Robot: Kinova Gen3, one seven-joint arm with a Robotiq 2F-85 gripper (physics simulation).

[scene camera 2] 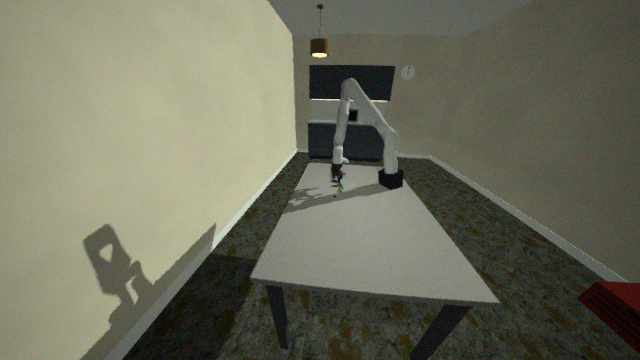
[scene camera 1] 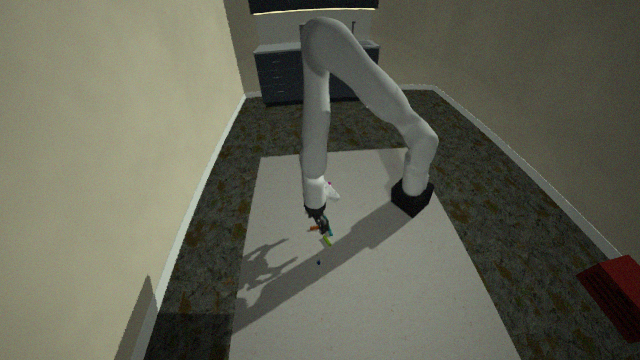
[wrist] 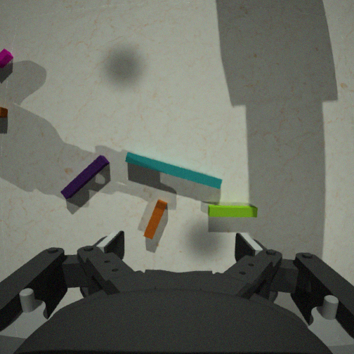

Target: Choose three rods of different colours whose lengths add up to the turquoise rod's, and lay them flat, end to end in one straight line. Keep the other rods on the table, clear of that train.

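Frame: origin at the arm's base, x down, y right, z back, level; metres.
Seen in the pictures: gripper, fingertip midpoint: (scene camera 2: 335, 180) (scene camera 1: 316, 224); arm's base, origin of the base link: (scene camera 2: 390, 170) (scene camera 1: 412, 186).
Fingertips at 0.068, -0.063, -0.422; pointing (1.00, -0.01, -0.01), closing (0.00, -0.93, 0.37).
Offsets run from my fingertips to a thing's top centre, as dx, dy, dz. Level surfaces: height alone.
The long turquoise rod (wrist: 173, 170) (scene camera 1: 330, 232) lies flat and slanted in the wrist view's middle. A lime rod @[+0.053, -0.046, +0.033] (wrist: 232, 211) (scene camera 1: 327, 241) lies near its right end, apart from it. A short orange rod @[+0.053, +0.026, -0.006] (wrist: 156, 219) (scene camera 1: 314, 228) lies below it, and a purple rod (wrist: 85, 177) lies to its left. A magenta rod @[+0.053, +0.273, +0.096] (wrist: 5, 58) (scene camera 1: 329, 183) and another orange-brown piece (wrist: 3, 112) show partly at the wrist view's left edge. A small blue rod @[+0.053, -0.133, -0.014] (scene camera 1: 318, 262) (scene camera 2: 334, 196) lies nearer scene camera 1. My gripper (wrist: 179, 244) is wide open and empty, above the table near the short orange rod.
The rods lie on the pale table @[dx +0.064] (scene camera 1: 400, 300) (scene camera 2: 360, 240). The arm's black base (scene camera 1: 412, 199) (scene camera 2: 391, 179) stands at the table's right side. The arm's shadow crosses the table. A red object (scene camera 1: 617, 290) (scene camera 2: 612, 305) stands beyond the table at the right.
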